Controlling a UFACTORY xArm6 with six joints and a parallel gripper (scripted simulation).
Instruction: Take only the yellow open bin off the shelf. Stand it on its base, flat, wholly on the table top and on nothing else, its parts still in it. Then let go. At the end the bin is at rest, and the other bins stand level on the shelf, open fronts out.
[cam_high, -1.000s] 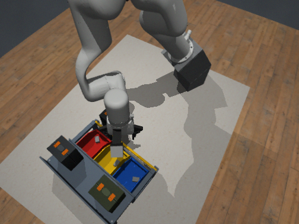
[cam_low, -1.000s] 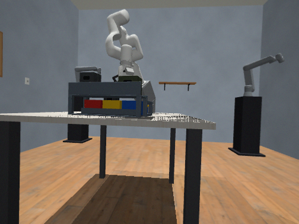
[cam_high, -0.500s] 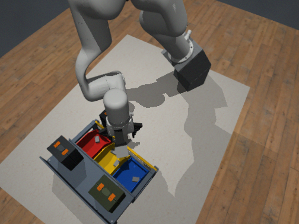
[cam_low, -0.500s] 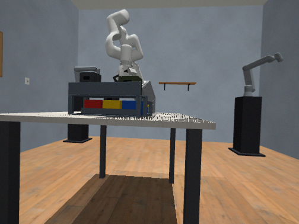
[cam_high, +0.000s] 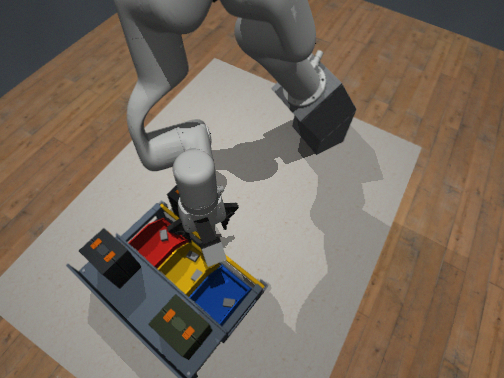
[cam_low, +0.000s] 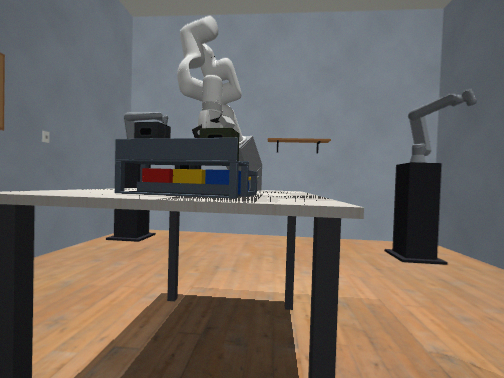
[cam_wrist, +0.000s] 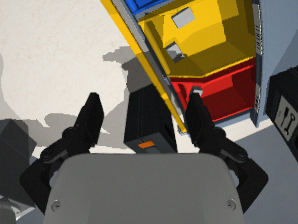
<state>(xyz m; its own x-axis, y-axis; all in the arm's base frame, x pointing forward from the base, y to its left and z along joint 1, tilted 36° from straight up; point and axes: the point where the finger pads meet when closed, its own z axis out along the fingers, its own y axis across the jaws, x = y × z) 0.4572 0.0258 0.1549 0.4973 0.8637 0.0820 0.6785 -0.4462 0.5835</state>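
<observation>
The thin yellow bar lies 100 mm below my hand. The rest, counted from my hand: red bin 120 mm to the right, 120 mm below, 90 mm ahead; blue bin 120 mm below, 120 mm ahead, 100 mm to the left; yellow open bin 120 mm below, 100 mm ahead, 10 mm to the right.
</observation>
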